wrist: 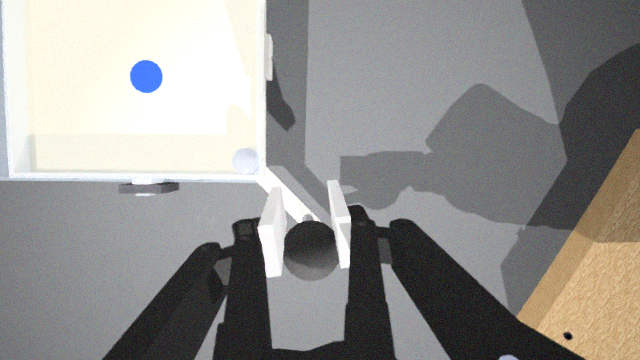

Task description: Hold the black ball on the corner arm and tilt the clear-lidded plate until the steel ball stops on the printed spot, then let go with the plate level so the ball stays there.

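The clear-lidded plate (90, 155) is a cream tray with pale walls at the upper left of the wrist view. The blue printed spot (146, 76) lies on its floor. The pale grey steel ball (245, 161) rests in the plate's near right corner, apart from the spot. A white corner arm (290, 197) runs from that corner to the black ball (311, 250). My gripper (306, 202) is shut on the black ball, with one white fingertip pad on each side of it. Where the arm meets the ball is partly hidden.
A light wooden object (600, 285) with a small dark hole stands at the lower right. A dark grey block (148, 188) sits at the plate's near wall, and a small white tab (269, 57) on its right wall. Shadows of the arm fall on the grey surface (390, 60).
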